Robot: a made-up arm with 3 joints. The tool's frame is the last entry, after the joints.
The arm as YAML. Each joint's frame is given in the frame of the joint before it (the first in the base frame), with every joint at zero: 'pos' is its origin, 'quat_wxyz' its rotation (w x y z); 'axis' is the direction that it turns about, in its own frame. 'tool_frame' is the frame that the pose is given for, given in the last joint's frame.
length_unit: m
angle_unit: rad
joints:
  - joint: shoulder
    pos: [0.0, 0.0, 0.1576]
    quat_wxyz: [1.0, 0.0, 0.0, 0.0]
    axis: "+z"
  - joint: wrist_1
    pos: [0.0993, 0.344, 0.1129]
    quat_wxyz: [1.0, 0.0, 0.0, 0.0]
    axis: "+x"
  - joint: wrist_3
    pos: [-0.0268, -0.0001, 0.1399]
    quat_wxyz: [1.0, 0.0, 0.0, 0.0]
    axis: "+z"
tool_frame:
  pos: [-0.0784, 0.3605, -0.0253]
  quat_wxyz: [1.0, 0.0, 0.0, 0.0]
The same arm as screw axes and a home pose.
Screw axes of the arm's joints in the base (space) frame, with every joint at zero. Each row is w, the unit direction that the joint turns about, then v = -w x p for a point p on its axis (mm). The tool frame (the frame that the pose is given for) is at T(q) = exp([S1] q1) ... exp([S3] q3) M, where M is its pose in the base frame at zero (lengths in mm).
S1 = (0, 0, 1, 0.0, 0.0, 0.0)
S2 = (1, 0, 0, 0.0, 270.5, -344.0)
S3 = (0, 0, 1, 343.9, -72.5, 0.0)
M: xyz -5.9 704.4 385.1 (mm) rpy 0.00 0.00 0.00 (deg, as in URDF)

